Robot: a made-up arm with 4 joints.
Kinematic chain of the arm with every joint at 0, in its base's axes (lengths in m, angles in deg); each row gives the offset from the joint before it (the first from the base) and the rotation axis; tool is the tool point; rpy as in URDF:
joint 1: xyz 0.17 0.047 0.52 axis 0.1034 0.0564 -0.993
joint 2: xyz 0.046 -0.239 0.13 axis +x
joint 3: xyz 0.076 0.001 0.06 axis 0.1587 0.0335 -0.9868
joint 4: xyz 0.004 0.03 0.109 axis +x
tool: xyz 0.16 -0.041 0.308 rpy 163 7.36 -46.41
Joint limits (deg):
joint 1: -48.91..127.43
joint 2: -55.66..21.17
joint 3: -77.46..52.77
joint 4: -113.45..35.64
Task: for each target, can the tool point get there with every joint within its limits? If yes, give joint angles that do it. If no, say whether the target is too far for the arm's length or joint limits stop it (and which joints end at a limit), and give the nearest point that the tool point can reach.
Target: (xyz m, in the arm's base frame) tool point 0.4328 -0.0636 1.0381
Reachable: yes | joints 27.75 -23.49 -14.21 -10.77
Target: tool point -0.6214 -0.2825 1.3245
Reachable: no: too far | nearest point -0.3901 -0.1850 1.0065 | short by 0.405 m
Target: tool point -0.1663 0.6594 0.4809
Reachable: no: joint limits stop it (at a limit: joint 1, joint 2) | nearest point 0.0857 0.3508 0.6108 | short by 0.419 m
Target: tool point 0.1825 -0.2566 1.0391
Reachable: yes | joints 84.01 -2.27 -17.17 -34.43
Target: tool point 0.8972 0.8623 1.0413
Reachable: no: too far | nearest point 0.5494 0.3463 0.9045 | short by 0.637 m
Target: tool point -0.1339 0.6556 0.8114
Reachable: no: joint limits stop it (at a limit: joint 1) | nearest point 0.1006 0.3775 0.7534 | short by 0.368 m
